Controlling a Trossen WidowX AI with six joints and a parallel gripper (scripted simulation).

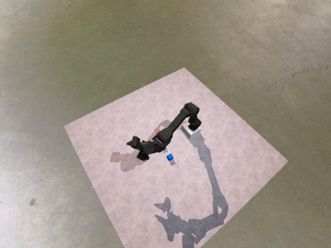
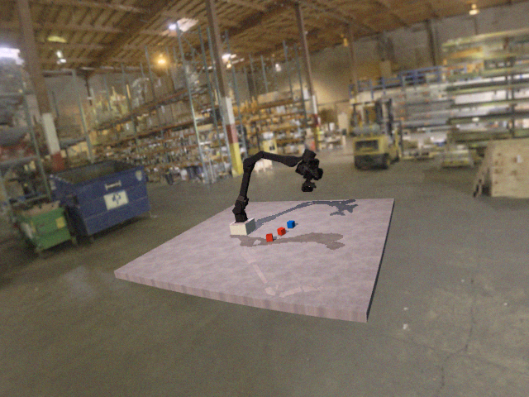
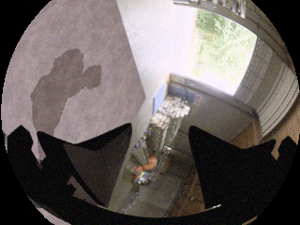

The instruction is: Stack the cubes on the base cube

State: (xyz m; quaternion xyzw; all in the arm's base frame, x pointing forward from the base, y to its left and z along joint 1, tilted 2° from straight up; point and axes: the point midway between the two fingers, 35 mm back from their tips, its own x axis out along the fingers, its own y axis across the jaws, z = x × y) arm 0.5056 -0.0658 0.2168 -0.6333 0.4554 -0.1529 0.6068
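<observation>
Now: gripper tip 220 mm past the blue cube, 150 mm to the right of it and 270 mm above it.
</observation>
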